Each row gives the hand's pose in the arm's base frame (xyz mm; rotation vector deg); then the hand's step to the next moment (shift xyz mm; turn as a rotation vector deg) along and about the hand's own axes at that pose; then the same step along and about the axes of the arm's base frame.
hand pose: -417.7 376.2 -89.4 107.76 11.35 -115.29
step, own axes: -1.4 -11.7 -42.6 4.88 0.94 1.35
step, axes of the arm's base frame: 35.4 26.1 -4.5 -1.08 -2.20 -4.53
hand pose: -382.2 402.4 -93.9 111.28 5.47 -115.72
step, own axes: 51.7 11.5 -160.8 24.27 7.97 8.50
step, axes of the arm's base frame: 156.9 23.8 -59.1 -6.14 -14.54 -21.81
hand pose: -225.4 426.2 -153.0 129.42 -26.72 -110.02
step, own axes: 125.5 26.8 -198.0 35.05 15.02 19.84
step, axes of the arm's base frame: 207.5 -84.0 -74.7 -16.79 -23.61 -31.76
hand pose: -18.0 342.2 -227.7 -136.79 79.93 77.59
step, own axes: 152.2 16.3 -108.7 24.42 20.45 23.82
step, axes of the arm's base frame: 90.0 -160.8 -35.9 -25.51 -17.85 -24.75
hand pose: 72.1 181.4 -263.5 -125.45 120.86 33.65
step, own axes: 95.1 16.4 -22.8 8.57 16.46 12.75
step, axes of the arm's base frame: -10.5 -98.5 -3.6 -19.01 -5.65 -10.65
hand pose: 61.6 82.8 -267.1 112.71 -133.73 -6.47
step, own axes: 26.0 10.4 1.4 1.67 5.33 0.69
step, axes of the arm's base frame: -14.7 -23.9 0.3 -5.58 -0.74 -0.05
